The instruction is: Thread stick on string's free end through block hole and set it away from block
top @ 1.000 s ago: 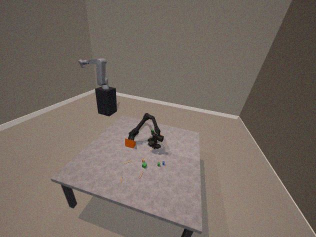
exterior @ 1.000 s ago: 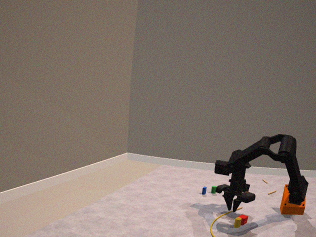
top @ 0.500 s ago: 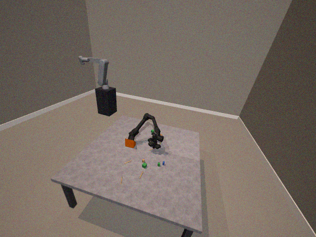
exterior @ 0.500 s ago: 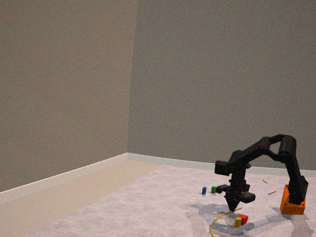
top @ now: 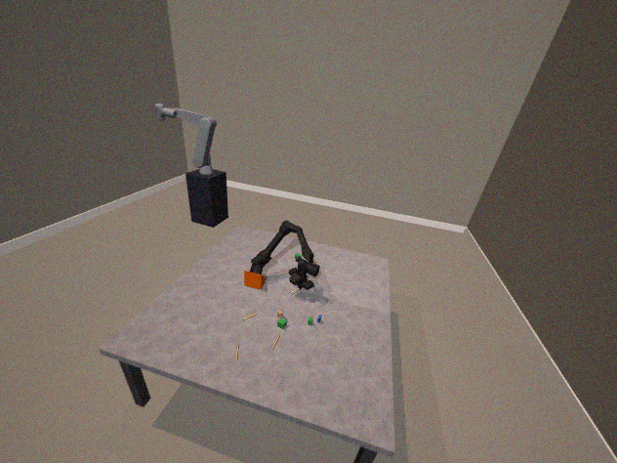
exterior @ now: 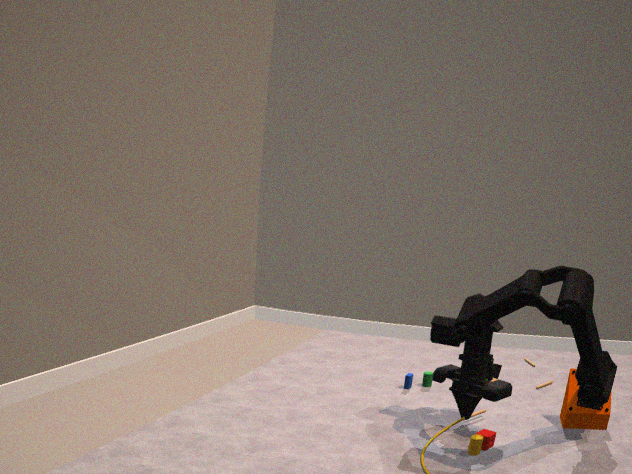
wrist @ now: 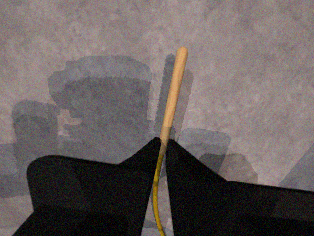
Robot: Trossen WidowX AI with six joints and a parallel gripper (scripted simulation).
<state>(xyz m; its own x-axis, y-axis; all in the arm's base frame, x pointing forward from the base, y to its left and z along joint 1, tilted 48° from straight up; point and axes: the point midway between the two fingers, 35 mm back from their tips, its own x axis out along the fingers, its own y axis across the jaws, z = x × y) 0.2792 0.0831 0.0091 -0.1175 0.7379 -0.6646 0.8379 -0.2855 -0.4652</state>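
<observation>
My gripper tip is now 110 mm to the right of the red block and 60 mm past it. From my gripper tip the other things lie so: thin wooden stick: 10 mm to the right, 10 mm behind; yellow cylinder: 140 mm to the left, 50 mm behind, 10 mm above; small tan wooden piece: 240 mm to the right, 30 mm behind.
</observation>
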